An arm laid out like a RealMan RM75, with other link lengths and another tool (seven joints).
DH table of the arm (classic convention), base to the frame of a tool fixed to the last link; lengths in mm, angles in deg. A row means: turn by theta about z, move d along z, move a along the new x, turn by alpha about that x. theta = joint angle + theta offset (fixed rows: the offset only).
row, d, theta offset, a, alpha
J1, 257.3, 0, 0, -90
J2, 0, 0, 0, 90
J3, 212.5, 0, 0, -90
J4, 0, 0, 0, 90
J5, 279.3, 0, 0, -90
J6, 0, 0, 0, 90
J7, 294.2, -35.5, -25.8, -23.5
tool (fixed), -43.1, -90, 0, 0
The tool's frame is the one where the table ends.
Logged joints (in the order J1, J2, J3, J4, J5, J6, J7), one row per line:
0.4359, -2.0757, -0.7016, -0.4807, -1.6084, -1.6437, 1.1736
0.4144, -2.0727, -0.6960, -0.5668, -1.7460, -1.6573, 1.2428
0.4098, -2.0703, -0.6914, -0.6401, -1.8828, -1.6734, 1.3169
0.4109, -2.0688, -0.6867, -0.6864, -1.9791, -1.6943, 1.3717
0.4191, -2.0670, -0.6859, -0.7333, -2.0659, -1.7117, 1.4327
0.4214, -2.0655, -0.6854, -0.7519, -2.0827, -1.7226, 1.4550
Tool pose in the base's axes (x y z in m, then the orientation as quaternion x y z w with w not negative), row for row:
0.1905, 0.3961, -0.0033, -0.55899, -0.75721, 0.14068, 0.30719
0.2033, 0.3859, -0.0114, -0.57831, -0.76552, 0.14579, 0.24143
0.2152, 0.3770, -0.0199, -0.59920, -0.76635, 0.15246, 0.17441
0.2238, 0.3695, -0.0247, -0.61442, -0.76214, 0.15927, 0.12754
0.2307, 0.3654, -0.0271, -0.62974, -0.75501, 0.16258, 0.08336
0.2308, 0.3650, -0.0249, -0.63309, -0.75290, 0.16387, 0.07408
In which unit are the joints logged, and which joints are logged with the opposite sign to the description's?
The joints are logged in radians. Opposite sign: J2.
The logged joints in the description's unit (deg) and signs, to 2 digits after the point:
24.98, 118.93, -40.20, -27.54, -92.15, -94.18, 67.24
23.74, 118.76, -39.88, -32.48, -100.04, -94.96, 71.21
23.48, 118.62, -39.61, -36.68, -107.88, -95.88, 75.45
23.54, 118.53, -39.35, -39.33, -113.39, -97.08, 78.59
24.01, 118.43, -39.30, -42.01, -118.37, -98.07, 82.09
24.14, 118.34, -39.27, -43.08, -119.33, -98.70, 83.37

